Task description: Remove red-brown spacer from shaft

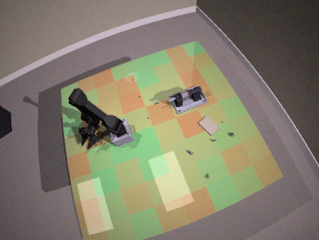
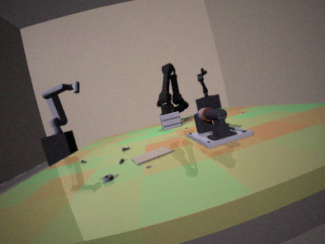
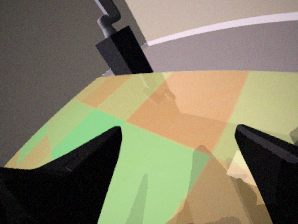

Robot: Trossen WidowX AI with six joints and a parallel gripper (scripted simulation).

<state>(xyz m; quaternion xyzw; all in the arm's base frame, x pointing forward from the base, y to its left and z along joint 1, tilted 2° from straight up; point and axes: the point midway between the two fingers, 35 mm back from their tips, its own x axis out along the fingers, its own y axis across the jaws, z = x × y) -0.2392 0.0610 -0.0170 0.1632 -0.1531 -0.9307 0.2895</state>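
My gripper tip is now 720 mm short of the shaft, 20 mm below it and 10 mm to the left of it. Round my gripper tip: flat tan plate (780 mm ahead, 260 mm to the right, 60 mm below); then red-brown spacer (760 mm ahead, 20 mm to the right, 20 mm above).
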